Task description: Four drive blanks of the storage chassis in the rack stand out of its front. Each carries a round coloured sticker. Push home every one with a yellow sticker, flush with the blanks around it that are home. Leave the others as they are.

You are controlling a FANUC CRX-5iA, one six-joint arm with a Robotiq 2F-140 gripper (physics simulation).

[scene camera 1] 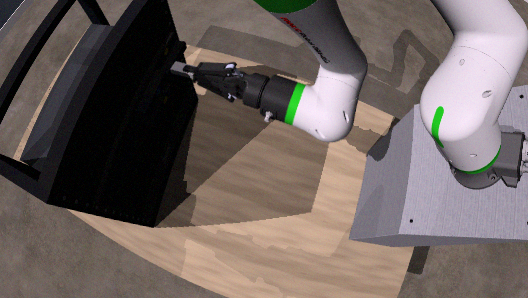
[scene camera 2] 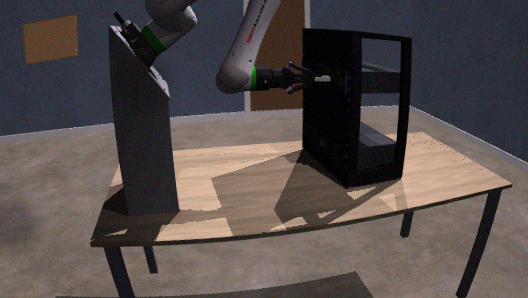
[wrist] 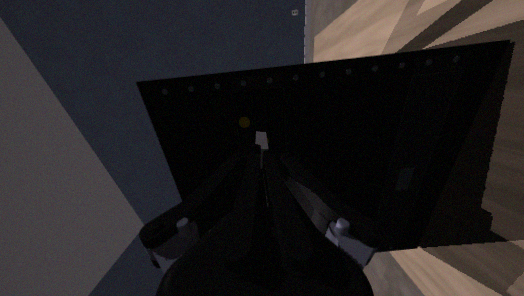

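Note:
The black rack [scene camera 1: 105, 180] [scene camera 2: 354, 115] [wrist: 348, 71] holds the storage chassis [scene camera 2: 381, 81], whose body shows through the rack's open side in scene camera 2. The chassis front is very dark, and single blanks are hard to make out. One yellow sticker [wrist: 244, 122] shows in the wrist view, up and left of the fingertips. My gripper [scene camera 1: 177, 68] [scene camera 2: 324, 79] [wrist: 260, 139] is shut and empty, with its pale fingertips together at the upper part of the rack front. Whether they touch a blank cannot be told. The fingers hide the front behind them; how far the blanks stand out is unclear.
The rack stands on a wooden table [scene camera 1: 260, 240] [scene camera 2: 450, 160]. A grey unit [scene camera 2: 380, 145] sits low in the rack. The arm's grey pedestal [scene camera 1: 385, 200] [scene camera 2: 145, 145] stands at the table's other end. A small pale label [wrist: 405, 178] shows on the rack's lower front.

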